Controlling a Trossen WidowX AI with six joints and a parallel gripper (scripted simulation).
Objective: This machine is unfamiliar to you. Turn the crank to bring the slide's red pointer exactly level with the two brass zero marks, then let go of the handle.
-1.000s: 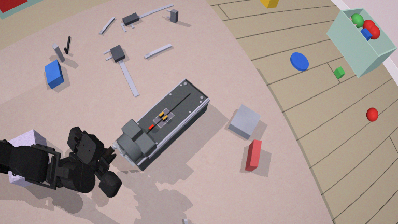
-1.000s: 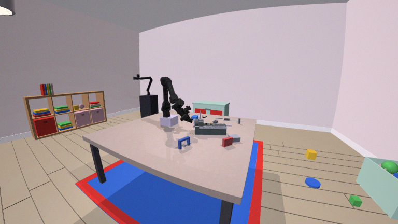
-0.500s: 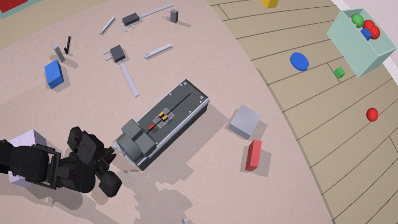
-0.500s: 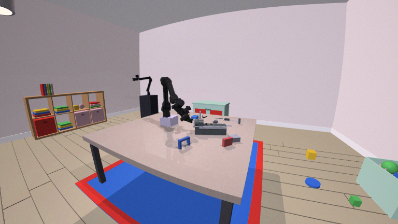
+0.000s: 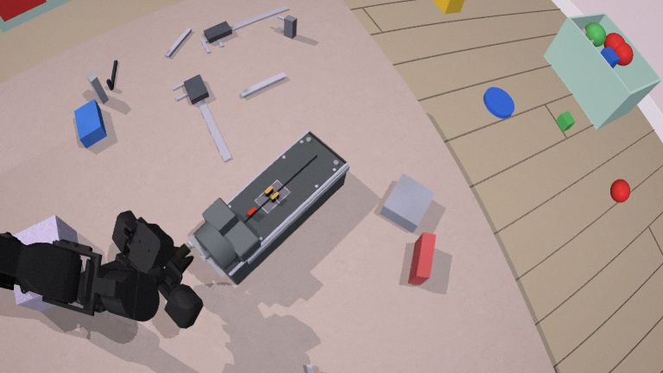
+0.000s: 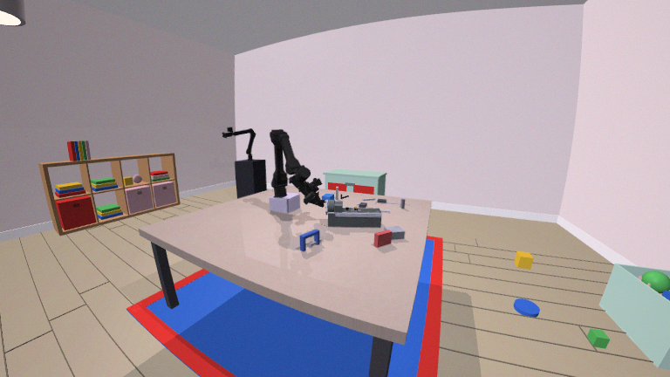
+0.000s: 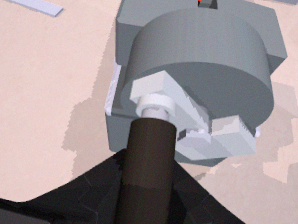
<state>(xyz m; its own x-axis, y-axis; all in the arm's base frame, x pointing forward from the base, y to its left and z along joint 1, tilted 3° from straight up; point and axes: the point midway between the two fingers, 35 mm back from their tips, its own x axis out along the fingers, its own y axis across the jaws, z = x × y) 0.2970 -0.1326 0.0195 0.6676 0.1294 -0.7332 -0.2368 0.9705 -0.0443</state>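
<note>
My gripper tip is now 3 cm below the dark brown crank handle and 2 cm past it. The rest, counted from my gripper tip: red pointer (12 cm ahead, 1 cm to the left); then red block (32 cm ahead, 18 cm to the right, 6 cm below); then grey block (36 cm ahead, 9 cm to the right, 7 cm below).
</note>
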